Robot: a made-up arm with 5 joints.
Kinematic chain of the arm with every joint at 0, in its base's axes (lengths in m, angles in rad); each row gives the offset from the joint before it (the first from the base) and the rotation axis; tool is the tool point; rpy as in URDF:
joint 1: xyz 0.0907 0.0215 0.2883 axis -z
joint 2: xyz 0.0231 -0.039 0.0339 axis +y
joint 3: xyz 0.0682 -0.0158 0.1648 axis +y
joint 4: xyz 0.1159 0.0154 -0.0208 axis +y
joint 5: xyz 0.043 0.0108 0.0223 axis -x
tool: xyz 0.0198 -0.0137 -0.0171 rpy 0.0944 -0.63 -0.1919
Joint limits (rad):
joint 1: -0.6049..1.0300
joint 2: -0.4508..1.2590
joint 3: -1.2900..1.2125
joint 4: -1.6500..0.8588
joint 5: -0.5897..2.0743
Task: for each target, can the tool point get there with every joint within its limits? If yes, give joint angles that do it. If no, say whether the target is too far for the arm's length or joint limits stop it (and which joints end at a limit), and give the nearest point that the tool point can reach.
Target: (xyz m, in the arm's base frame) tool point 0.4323 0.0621 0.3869
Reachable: yes | joints -0.2467 0.9598 -0.7958 -0.7256 1.6856
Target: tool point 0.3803 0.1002 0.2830
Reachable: yes | joints -0.4142 0.9115 0.1081 -1.2849 0.1358
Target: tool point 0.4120 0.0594 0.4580
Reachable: yes | joints -0.2253 0.5111 -0.5109 -0.8059 -0.3851
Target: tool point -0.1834 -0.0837 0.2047
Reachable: no: joint limits stop it (at a limit: joint 1, joint 2, joint 3) | nearest point 0.0644 -0.0324 0.2315 | short by 0.254 m
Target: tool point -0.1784 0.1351 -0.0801
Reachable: no: too far | nearest point 0.0855 -0.0478 0.1799 | short by 0.413 m
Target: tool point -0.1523 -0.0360 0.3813
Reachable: no: joint limits stop it (at a limit: joint 1, joint 2, joint 3, joint 4) | nearest point 0.0669 -0.0316 0.2525 | short by 0.254 m
